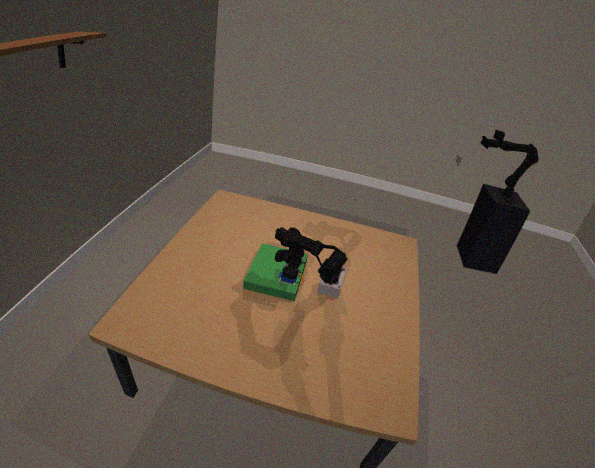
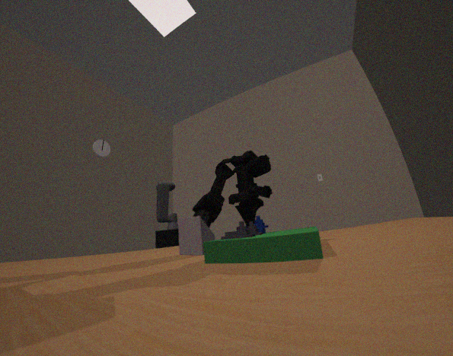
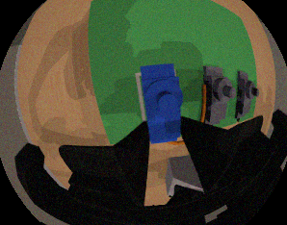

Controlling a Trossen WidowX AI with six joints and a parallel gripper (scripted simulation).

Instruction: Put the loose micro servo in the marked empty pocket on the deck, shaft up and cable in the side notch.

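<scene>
The green deck is 12 cm ahead of my gripper tip, 8 cm to the right of it and 5 cm below it.
</scene>
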